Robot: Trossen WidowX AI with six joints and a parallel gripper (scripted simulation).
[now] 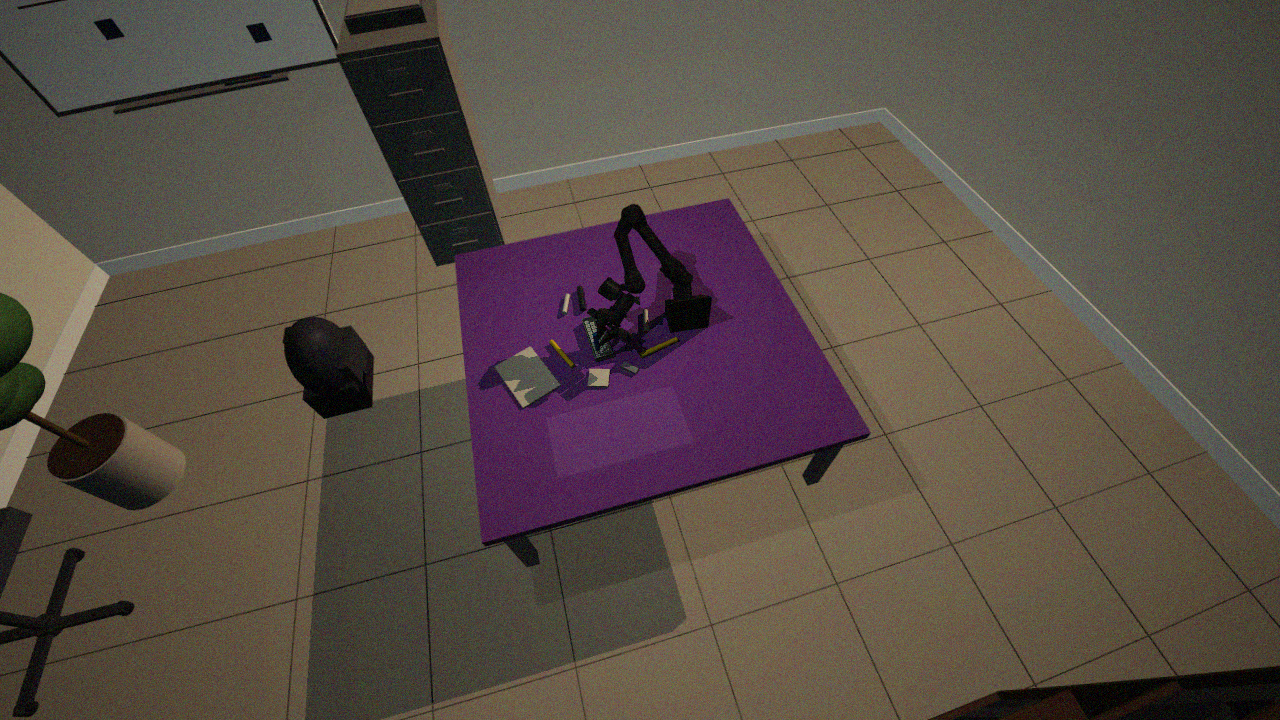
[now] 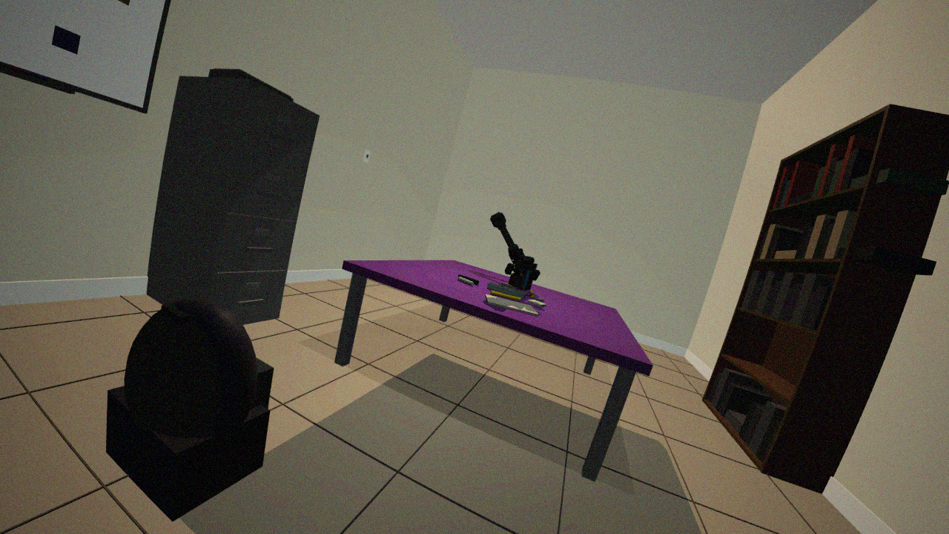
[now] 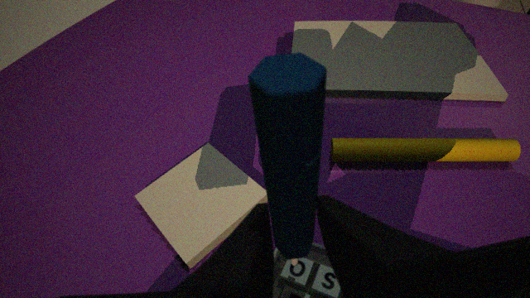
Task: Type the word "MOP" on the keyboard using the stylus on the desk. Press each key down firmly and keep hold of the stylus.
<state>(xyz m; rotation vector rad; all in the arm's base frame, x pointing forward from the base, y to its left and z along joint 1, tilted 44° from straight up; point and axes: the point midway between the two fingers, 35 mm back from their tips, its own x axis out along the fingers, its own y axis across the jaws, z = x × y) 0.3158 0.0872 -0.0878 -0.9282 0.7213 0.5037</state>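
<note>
The white pad is 9 cm to the left of my gripper tip, 8 cm below it and 1 cm ahead of it. From my gripper tip the other things lie so: pale stylus tip 5 cm below; dark blue stylus 2 cm below.
</note>
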